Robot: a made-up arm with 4 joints. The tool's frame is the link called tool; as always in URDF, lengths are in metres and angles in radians.
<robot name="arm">
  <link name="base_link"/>
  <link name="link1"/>
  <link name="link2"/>
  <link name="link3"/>
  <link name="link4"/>
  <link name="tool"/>
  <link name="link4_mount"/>
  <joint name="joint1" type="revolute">
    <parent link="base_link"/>
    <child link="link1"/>
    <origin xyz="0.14 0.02 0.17"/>
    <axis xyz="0 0 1"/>
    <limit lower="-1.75" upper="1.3"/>
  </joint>
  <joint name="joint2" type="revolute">
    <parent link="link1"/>
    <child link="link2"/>
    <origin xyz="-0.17 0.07 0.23"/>
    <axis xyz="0 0 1"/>
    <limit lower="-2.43" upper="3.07"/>
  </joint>
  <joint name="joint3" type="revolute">
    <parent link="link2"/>
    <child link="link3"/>
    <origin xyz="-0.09 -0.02 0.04"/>
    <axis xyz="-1 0 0"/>
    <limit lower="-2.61" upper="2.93"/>
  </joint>
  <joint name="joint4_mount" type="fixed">
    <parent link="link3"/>
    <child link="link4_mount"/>
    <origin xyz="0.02 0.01 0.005"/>
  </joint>
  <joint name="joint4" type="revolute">
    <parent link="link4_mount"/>
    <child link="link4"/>
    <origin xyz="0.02 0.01 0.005"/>
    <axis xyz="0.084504 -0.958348 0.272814"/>
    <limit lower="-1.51" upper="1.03"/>
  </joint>
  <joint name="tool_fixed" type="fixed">
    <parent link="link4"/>
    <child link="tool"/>
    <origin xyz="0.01 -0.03 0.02" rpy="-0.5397 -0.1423 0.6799"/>
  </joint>
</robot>
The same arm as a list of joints. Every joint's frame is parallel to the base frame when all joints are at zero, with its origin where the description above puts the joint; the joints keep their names.
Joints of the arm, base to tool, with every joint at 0 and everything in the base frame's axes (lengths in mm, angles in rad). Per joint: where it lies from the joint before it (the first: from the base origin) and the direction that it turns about. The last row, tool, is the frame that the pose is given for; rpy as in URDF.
joint1: axis +z xyz 140 20 170
joint2: axis +z xyz -170 70 230
joint3: axis -x xyz -90 -20 40
joint4: axis 0.084504 -0.958348 0.272814 xyz 40 20 10
tool: xyz 10 -30 20 rpy -0.5397 -0.1423 0.6799
Joint limits (rad, base to tool): -1.75..1.3 -2.43..3.07 -2.61..2.93 -1.51..1.03

